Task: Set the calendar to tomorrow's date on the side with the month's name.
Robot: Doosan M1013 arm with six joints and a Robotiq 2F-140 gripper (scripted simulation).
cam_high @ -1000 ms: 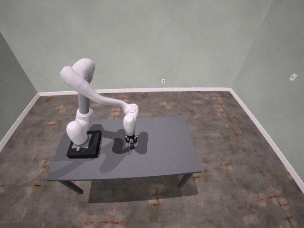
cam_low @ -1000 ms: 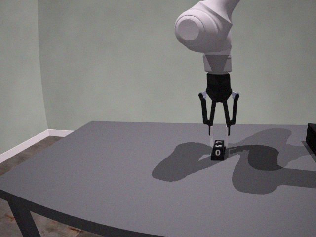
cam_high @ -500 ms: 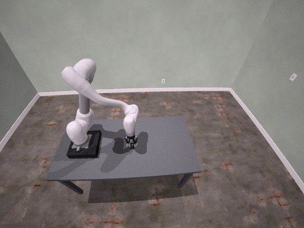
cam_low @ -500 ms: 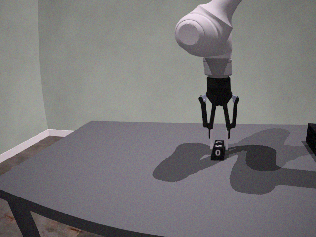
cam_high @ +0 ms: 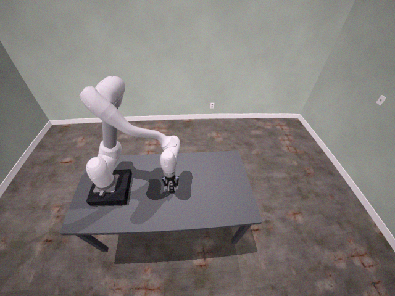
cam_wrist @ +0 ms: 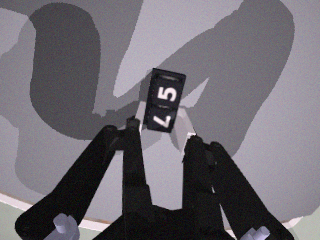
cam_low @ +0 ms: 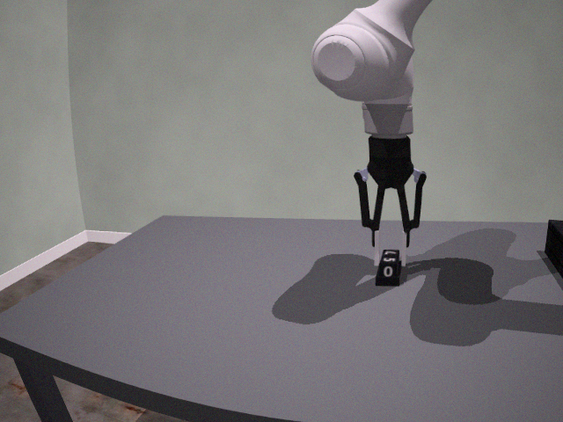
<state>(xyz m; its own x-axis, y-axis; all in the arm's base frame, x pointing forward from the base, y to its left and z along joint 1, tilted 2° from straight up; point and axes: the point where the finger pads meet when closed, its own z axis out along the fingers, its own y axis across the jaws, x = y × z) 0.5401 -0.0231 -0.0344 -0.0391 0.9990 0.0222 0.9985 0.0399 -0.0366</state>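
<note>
Now: hand 3 cm above the black number cube. The rest, counted from my hand: tray 2 cm to the left, 4 cm below.
</note>
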